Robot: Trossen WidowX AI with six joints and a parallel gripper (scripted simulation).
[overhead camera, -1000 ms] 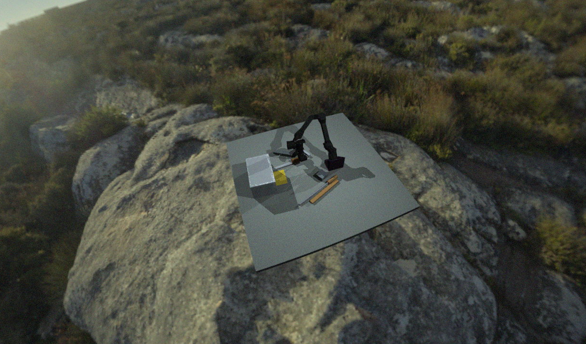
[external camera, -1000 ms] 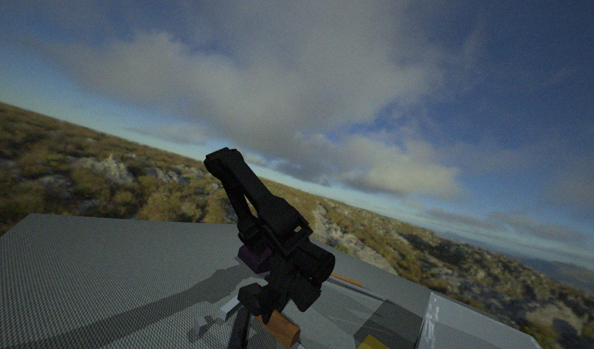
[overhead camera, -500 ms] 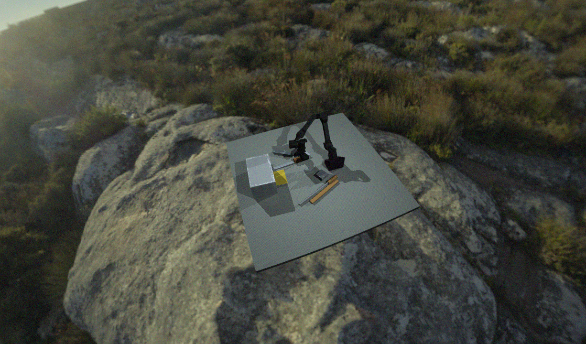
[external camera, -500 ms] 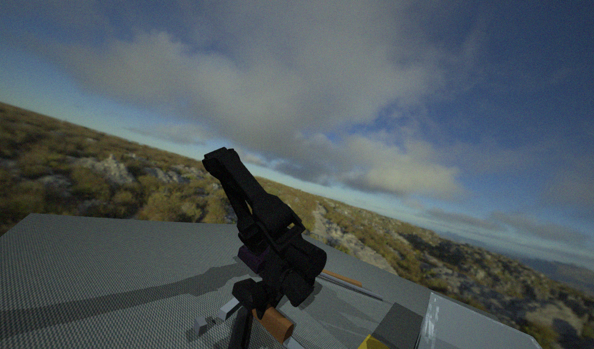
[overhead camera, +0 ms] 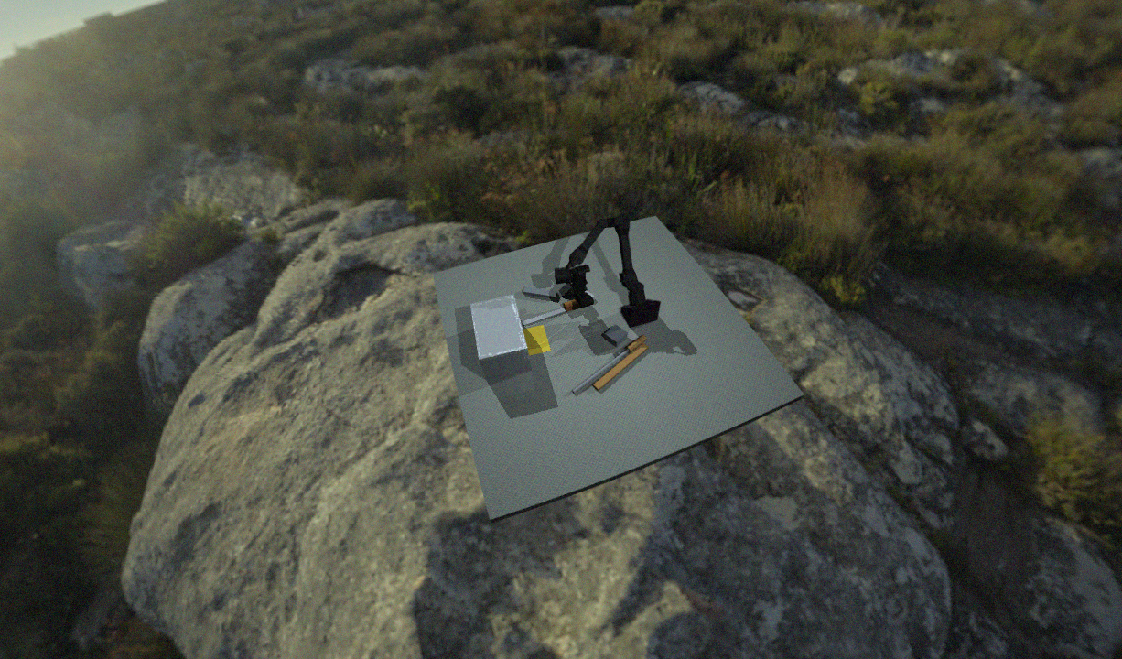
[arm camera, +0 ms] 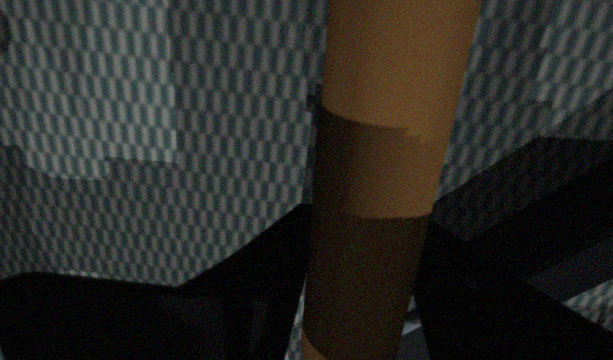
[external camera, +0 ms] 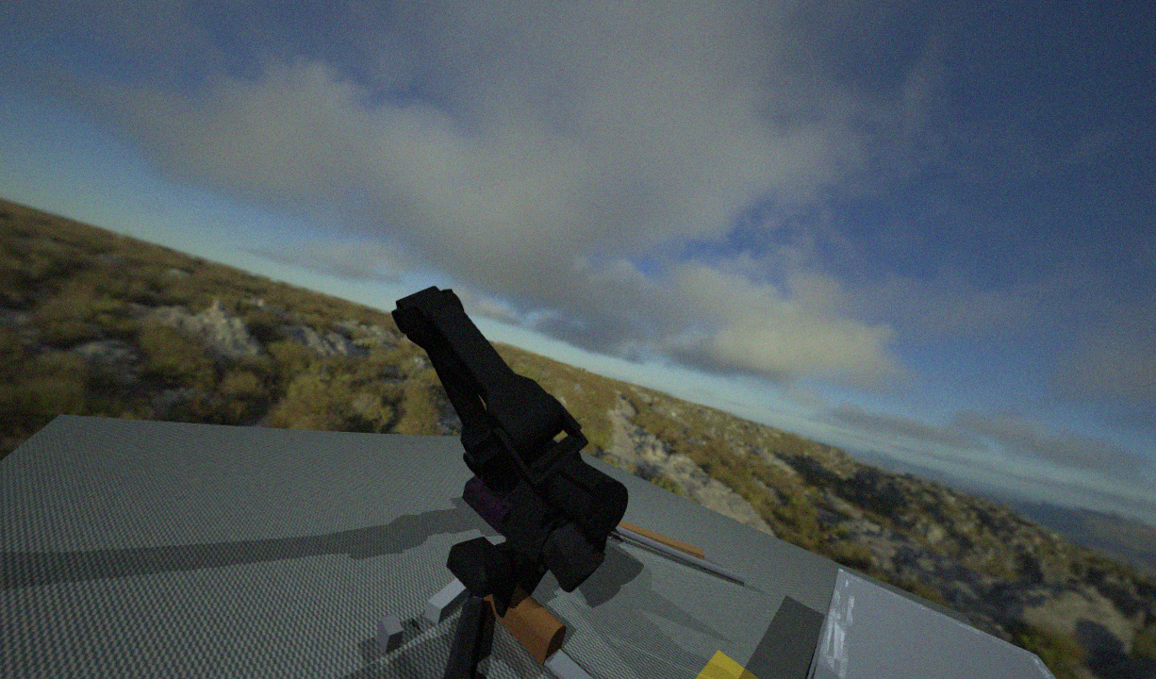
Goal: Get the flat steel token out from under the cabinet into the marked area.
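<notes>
My gripper tip is 60 mm past the grey bar and 40 mm to the left of it. From my gripper tip the other things lie so: grey block: 240 mm to the left, 60 mm behind, 10 mm above; small grey cube: 130 mm to the right, 40 mm behind; wooden stick: 390 mm to the left, 10 mm behind.
</notes>
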